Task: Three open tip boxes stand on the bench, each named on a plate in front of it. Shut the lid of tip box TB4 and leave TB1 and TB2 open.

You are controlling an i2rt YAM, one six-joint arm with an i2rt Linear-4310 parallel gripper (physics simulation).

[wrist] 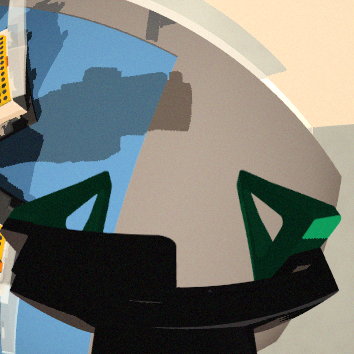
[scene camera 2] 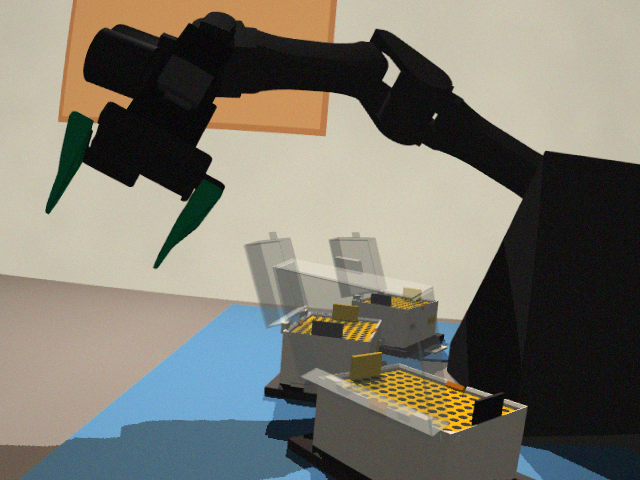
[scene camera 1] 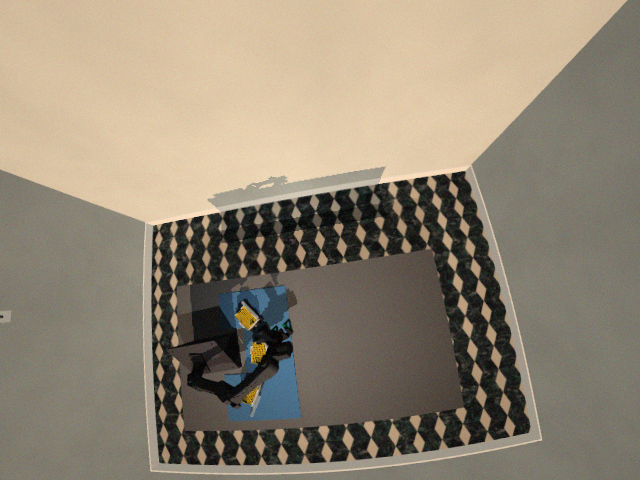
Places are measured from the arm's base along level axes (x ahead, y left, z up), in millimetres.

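Pixels of known places: gripper, fingertip midpoint: (wrist: 173, 177) (scene camera 2: 102, 238) (scene camera 1: 283, 322); arm's base, origin of the base link: (scene camera 2: 631, 288) (scene camera 1: 200, 362).
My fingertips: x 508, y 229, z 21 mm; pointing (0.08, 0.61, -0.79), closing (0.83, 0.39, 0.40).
Ahead of a thing's pixels: the offset from my fingertips to its top centre. "spot": to the spot under its first point. Level surfaces: height alone.
Three tip boxes with yellow racks stand in a row: one {70 mm down, 254 mm back, 20 mm left} (scene camera 1: 246, 316) (scene camera 2: 392, 449) (wrist: 4, 70) nearest scene camera 2, a middle one (scene camera 1: 258, 352) (scene camera 2: 330, 356), and a far one (scene camera 1: 251, 396) (scene camera 2: 387, 322). Their clear lids stand up: the near box's lid {spot: 1 mm up, 232 mm back, 105 mm left} (scene camera 2: 403, 283) (wrist: 18, 40), the middle box's lid {spot: 29 mm down, 104 mm back, 128 mm right} (scene camera 2: 263, 273) and the far box's lid {9 mm up, 179 mm back, 433 mm right} (scene camera 2: 356, 248) (scene camera 1: 255, 405). The names on the plates cannot be read in these views. My gripper (scene camera 1: 282, 327) (scene camera 2: 101, 239) (wrist: 173, 177) is open and empty, high above the mat's outer edge, apart from all boxes and lids.
The boxes stand on a blue mat {144 mm down} (scene camera 1: 281, 397) (scene camera 2: 170, 361) (wrist: 122, 170) on the grey-brown bench {147 mm down} (scene camera 1: 372, 330) (scene camera 2: 77, 320) (wrist: 200, 210). The dark arm base (scene camera 2: 578, 310) is beside the row. The arm passes above the middle and far boxes. An orange board (scene camera 2: 284, 113) hangs on the wall.
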